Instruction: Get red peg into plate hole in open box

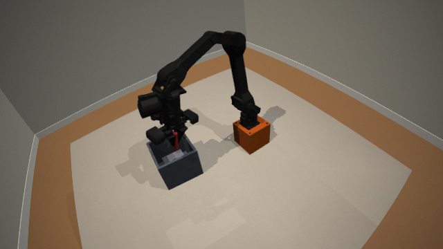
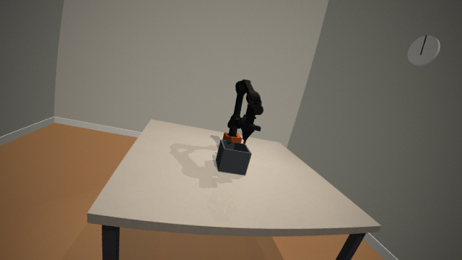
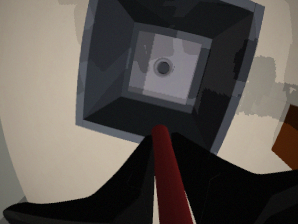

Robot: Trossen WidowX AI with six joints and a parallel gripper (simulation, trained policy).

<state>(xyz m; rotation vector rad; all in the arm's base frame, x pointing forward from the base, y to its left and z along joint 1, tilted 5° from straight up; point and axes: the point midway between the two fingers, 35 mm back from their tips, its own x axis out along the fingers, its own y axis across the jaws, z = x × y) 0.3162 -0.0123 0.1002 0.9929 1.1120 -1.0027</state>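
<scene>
The pale plate lies 1 cm ahead of my gripper tip, 5 cm to the right of it and 13 cm below it. From my gripper tip the other things lie so: red peg 1 cm behind, 1 cm to the left, 2 cm above.
</scene>
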